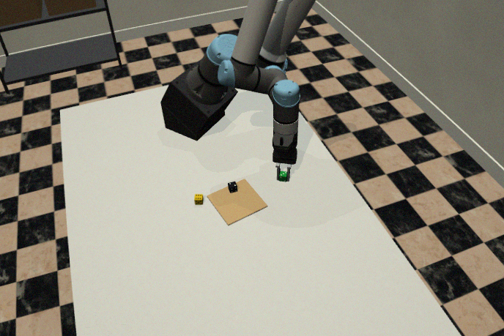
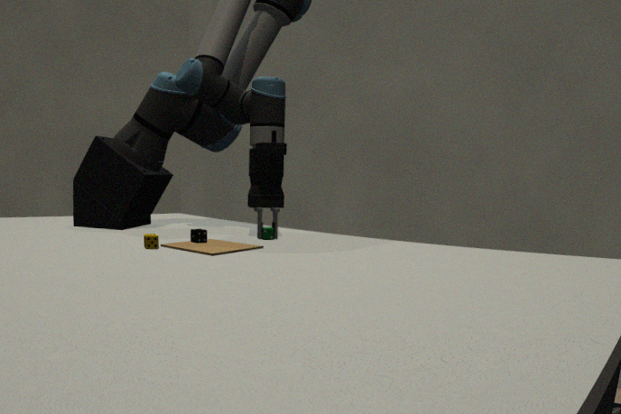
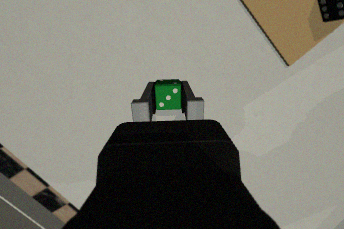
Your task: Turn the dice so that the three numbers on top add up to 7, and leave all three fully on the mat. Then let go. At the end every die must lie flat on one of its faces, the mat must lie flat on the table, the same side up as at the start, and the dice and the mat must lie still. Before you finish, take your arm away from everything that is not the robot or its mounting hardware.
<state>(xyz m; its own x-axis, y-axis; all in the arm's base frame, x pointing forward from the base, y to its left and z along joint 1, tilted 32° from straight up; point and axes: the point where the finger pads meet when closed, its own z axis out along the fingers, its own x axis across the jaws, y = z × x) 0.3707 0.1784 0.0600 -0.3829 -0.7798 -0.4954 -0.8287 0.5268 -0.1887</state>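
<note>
The tan mat is 60 mm ahead of my hand, 170 mm to the right of it and 20 mm below it. The rest, counted from my hand: yellow die (30 mm ahead, 280 mm to the right, 10 mm below); then black die (10 mm ahead, 170 mm to the right); then green die (10 mm below).
</note>
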